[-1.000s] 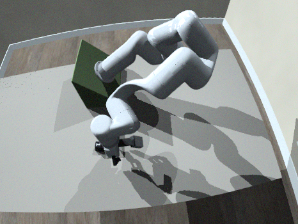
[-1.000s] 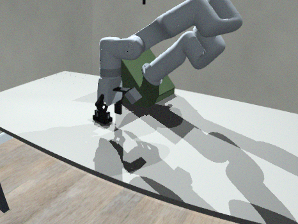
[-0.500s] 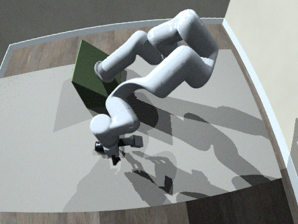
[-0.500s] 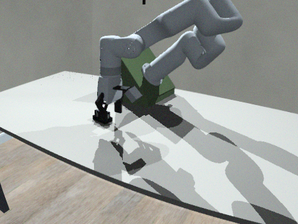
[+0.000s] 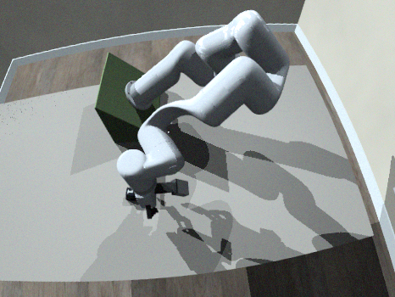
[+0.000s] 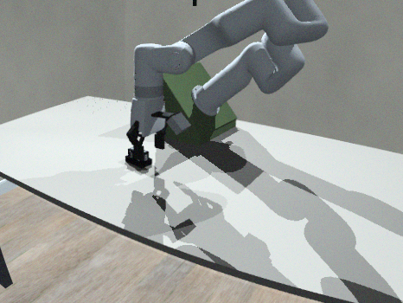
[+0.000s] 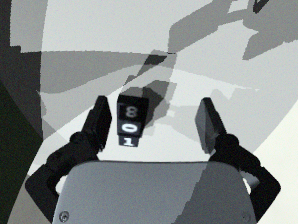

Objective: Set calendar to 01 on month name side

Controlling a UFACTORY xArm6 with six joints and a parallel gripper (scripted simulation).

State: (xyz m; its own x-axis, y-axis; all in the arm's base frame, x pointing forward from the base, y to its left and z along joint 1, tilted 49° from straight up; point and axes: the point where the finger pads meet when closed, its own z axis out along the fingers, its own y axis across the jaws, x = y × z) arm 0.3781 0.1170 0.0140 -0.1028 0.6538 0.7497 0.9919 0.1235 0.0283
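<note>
Right now my hand is 20 mm past the black cube, 50 mm to the left of it and 40 mm above it. From my hand the other things lie so: black tray 30 mm behind, 70 mm to the right, 60 mm below.
</note>
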